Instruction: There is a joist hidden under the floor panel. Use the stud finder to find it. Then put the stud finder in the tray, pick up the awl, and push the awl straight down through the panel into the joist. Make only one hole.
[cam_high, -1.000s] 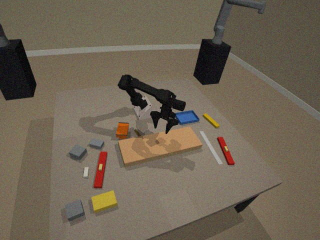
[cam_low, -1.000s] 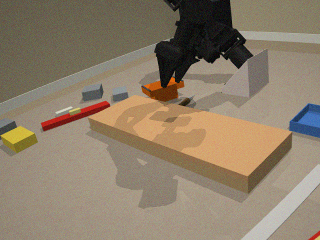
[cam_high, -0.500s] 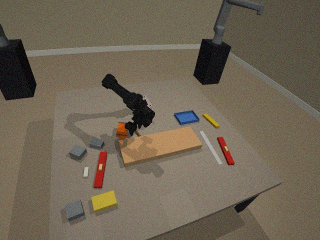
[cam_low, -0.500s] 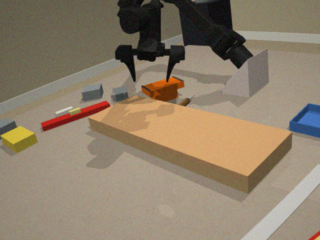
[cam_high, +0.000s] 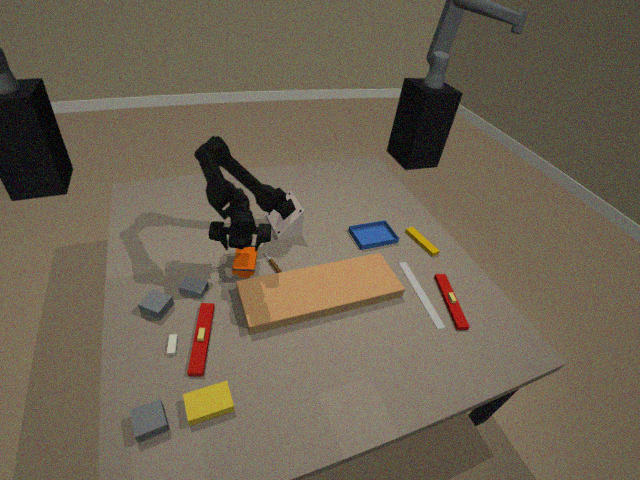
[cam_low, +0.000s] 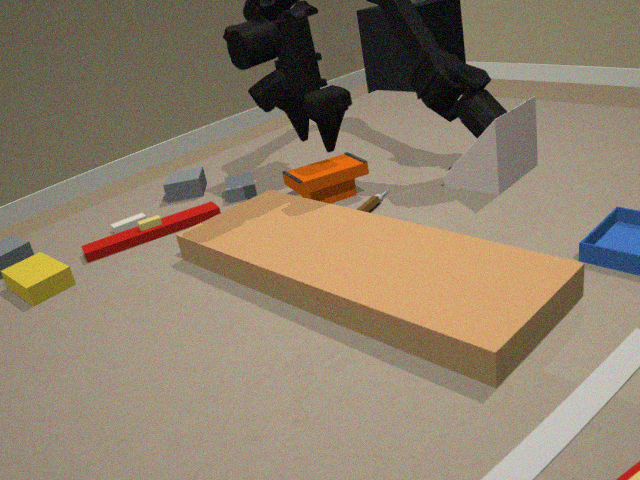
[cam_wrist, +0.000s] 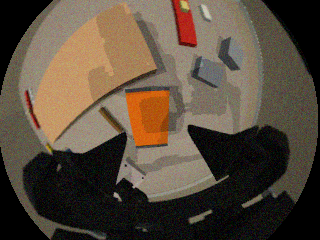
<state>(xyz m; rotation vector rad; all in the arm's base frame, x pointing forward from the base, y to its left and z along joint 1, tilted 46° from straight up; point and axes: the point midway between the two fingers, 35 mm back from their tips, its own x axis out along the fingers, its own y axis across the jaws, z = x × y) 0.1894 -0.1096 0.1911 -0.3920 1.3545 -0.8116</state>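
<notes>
Now: gripper tip 80 mm above the orange stud finder, 20 mm short of it and 10 mm to the right of it. From my gripper tip the other things lie so: small white piece (250 mm to the right, 240 mm ahead, 80 mm below); then awl (100 mm to the left, 80 mm below, 10 mm behind); then yellow block (440 mm ahead, 180 mm to the right, 70 mm below).
</notes>
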